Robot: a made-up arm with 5 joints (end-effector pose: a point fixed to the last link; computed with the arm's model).
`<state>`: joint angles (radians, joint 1 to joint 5).
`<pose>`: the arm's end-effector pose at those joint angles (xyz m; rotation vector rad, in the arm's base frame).
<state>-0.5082 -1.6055 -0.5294 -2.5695 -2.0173</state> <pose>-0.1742 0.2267 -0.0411 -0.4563 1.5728 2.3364</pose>
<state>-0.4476 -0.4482 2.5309 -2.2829 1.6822</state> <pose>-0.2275 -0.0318 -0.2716 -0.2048 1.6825 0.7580</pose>
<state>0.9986 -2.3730 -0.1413 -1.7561 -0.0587</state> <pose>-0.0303 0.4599 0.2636 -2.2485 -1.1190 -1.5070</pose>
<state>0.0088 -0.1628 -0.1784 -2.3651 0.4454</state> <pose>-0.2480 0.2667 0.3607 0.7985 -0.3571 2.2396</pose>
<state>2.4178 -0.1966 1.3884 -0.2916 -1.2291</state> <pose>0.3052 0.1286 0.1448 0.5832 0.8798 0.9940</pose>
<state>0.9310 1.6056 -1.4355 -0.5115 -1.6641</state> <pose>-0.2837 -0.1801 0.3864 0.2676 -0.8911 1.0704</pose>
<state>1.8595 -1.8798 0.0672 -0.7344 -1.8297</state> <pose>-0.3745 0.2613 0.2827 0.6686 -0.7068 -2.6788</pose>
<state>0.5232 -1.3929 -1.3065 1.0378 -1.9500</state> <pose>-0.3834 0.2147 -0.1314 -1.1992 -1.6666 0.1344</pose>
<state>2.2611 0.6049 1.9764 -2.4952 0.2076</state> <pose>-0.1573 0.2324 0.4018 0.6531 -0.3218 1.8887</pose>
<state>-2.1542 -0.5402 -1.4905 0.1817 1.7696</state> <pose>-0.0233 -0.0020 0.3264 -1.1125 -1.8096 0.0533</pose>
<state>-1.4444 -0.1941 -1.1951 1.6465 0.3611</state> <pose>-0.2001 -0.3286 0.3446 -0.5650 -0.4241 -1.7698</pose>
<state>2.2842 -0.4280 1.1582 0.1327 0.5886</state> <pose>0.3320 -0.1641 0.2233 1.1675 -0.5153 -0.0075</pose>
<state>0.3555 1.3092 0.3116 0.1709 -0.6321</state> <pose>-0.1379 -0.2593 0.4881 0.3007 -0.6244 -0.4789</pose>
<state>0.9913 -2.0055 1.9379 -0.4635 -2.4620</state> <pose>-0.2039 0.1972 -0.1763 2.8902 -0.9342 -0.3145</pose>
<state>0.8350 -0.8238 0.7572 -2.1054 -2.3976</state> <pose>-0.2381 0.1749 -0.0451 2.4054 -0.7110 -1.8043</pose>
